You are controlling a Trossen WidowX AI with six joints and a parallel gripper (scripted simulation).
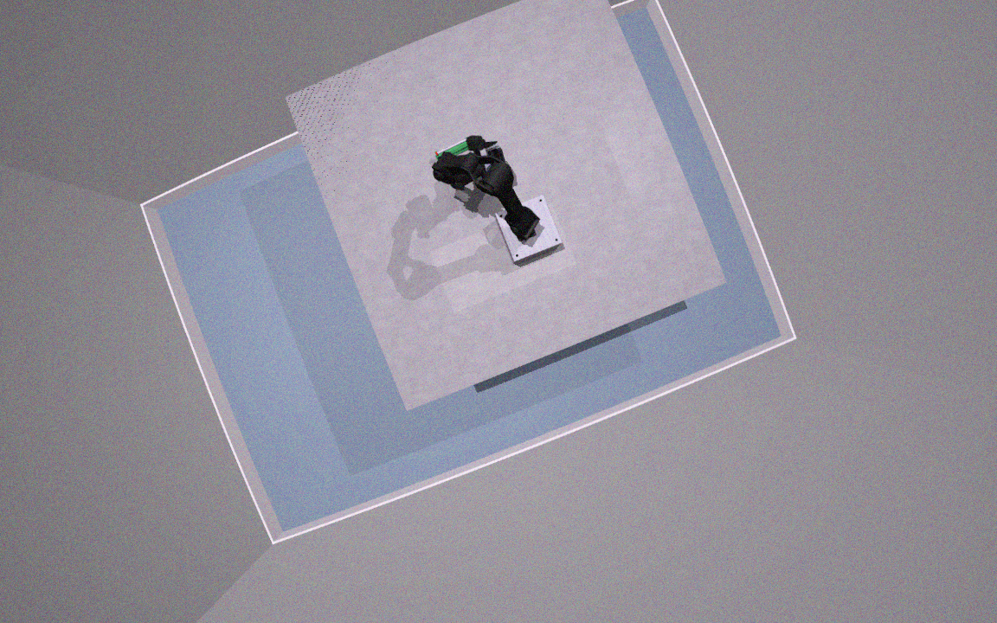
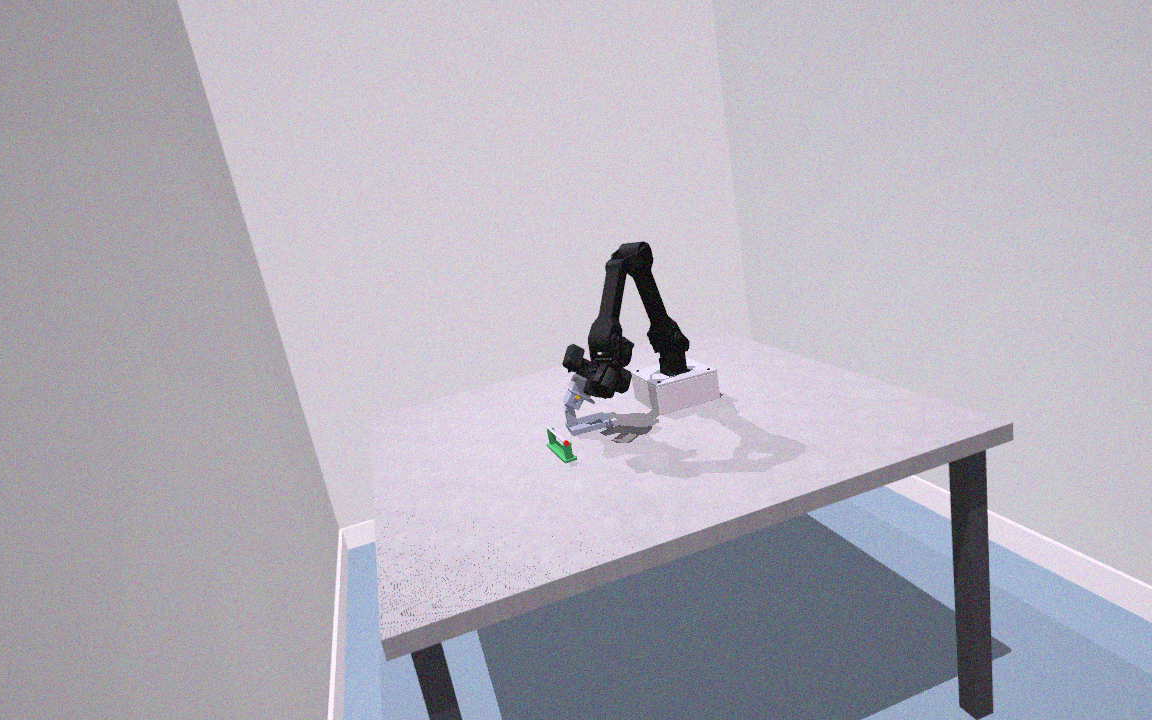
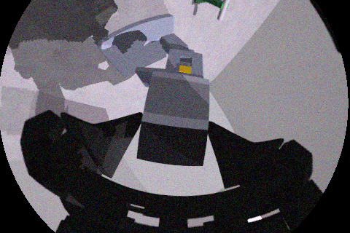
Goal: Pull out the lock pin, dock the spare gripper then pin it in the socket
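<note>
Now: gripper tip 1 cm to the right of the spare gripper, 1 cm short of it and 1 cm above it. From my gripper tip the other things lie so: grey mount: 8 cm below, 3 cm ahead, 2 cm to the left; then green cradle: 14 cm to the left, 13 cm ahead, 11 cm below.
</note>
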